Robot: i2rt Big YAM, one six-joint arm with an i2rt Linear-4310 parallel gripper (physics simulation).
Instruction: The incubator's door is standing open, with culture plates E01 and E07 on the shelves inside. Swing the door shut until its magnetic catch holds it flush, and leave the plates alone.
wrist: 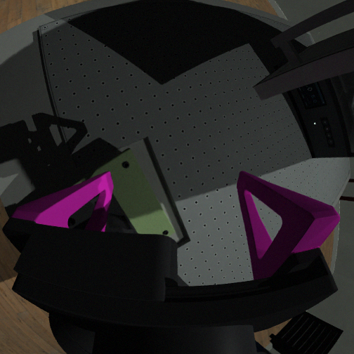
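My gripper (174, 178) is open, with its two magenta fingers wide apart and nothing between them, above the perforated board. The incubator's door (312, 75) appears as a dark slab at the upper right, standing out from the body, with a bar handle on its upper side. It is beyond the right finger and apart from it. The incubator's dark front (320, 122), with a small display and a row of buttons, shows at the right edge, partly cut off. Plates E01 and E07 do not show in the wrist view.
The grey perforated board (210, 125) lies below, crossed by dark shadows. A green plate with dark holes (142, 200) is behind and beside the left finger, with a dark-edged strip along it. A black slotted object (311, 334) is at the bottom right. Wooden floor shows at the lower left.
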